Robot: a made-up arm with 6 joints.
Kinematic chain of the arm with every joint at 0, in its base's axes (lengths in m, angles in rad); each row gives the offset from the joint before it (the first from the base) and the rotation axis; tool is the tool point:
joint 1: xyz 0 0 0.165 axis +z
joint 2: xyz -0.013 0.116 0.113 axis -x
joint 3: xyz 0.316 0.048 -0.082 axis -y
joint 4: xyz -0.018 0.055 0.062 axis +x
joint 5: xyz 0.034 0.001 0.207 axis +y
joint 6: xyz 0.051 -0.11 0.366 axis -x
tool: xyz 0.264 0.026 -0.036
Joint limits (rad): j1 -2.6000..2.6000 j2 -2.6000..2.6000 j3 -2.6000..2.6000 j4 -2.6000..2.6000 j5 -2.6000..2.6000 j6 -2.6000..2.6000
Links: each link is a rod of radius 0.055 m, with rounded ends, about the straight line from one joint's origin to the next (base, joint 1, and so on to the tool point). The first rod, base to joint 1, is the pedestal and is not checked.
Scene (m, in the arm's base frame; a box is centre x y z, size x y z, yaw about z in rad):
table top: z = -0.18
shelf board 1: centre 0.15 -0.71 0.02 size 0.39 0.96 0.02 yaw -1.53
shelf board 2: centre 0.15 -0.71 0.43 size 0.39 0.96 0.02 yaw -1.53
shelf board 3: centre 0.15 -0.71 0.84 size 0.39 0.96 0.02 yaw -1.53
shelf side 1: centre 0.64 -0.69 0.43 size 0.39 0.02 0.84 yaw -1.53
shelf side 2: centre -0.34 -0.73 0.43 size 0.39 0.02 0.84 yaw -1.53
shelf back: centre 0.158 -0.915 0.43 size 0.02 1 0.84 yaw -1.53
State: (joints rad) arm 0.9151 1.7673 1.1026 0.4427 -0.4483 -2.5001
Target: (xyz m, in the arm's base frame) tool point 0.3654 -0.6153 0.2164
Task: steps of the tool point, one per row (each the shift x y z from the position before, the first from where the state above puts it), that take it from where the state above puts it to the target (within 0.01 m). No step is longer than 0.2 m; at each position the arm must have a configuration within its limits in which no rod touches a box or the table.
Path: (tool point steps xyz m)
1: 0.0460 -0.1507 -0.0103
2: 0.0682 -0.1360 -0.0439
3: 0.0851 -0.1106 -0.0743
4: 0.1034 -0.1112 -0.0510
5: 0.1280 -0.0940 -0.0406
6: 0.1467 -0.0712 -0.0306
7: 0.1582 -0.0442 -0.0230
8: 0.1616 -0.0149 -0.0192

